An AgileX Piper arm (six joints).
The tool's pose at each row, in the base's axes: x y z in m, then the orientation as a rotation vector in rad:
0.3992, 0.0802, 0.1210, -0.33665, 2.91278, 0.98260
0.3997, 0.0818, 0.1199, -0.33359, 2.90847, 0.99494
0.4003, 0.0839, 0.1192, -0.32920, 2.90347, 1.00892
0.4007, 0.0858, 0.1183, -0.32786, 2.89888, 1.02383
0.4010, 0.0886, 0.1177, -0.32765, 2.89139, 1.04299
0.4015, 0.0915, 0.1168, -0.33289, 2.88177, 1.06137
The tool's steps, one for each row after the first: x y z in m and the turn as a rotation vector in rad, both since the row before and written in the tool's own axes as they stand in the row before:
-0.0007, 0.0005, 0.0018, -0.00830, -0.00198, 0.00162
-0.0009, 0.0011, 0.0018, -0.00940, -0.00256, 0.00234
-0.0006, 0.0008, 0.0019, -0.01005, -0.00097, 0.00088
-0.0007, 0.0017, 0.0022, -0.01315, -0.00206, -0.00028
-0.0009, 0.0015, 0.0025, -0.01308, -0.00227, -0.00425

